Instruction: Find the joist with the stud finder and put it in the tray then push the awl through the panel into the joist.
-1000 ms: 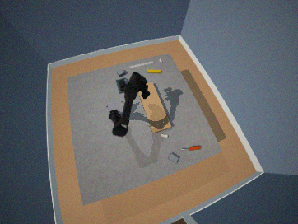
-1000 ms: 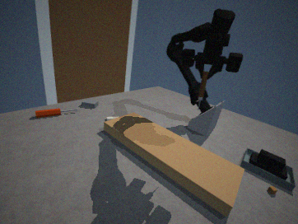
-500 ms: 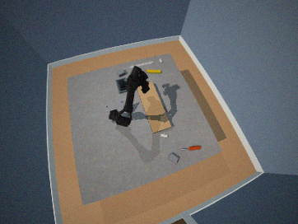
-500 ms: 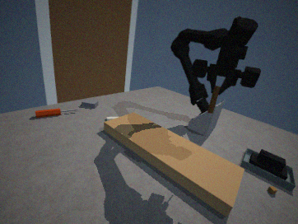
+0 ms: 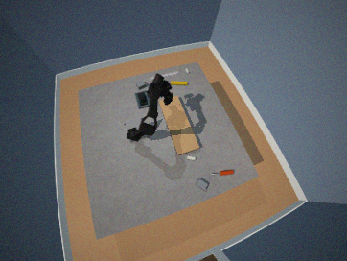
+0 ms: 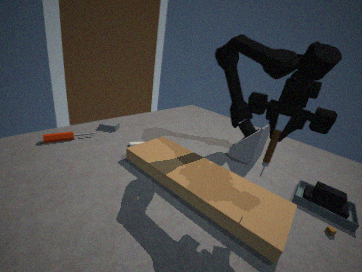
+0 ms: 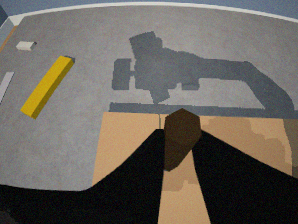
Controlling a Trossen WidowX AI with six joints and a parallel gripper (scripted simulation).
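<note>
Right now my gripper tip is 5 cm above the awl. Round my gripper tip: black stud finder 22 cm behind, 17 cm to the left, 17 cm below; then small orange cube 9 cm behind, 20 cm to the left, 21 cm below; then tray 21 cm behind, 18 cm to the left, 21 cm below.
</note>
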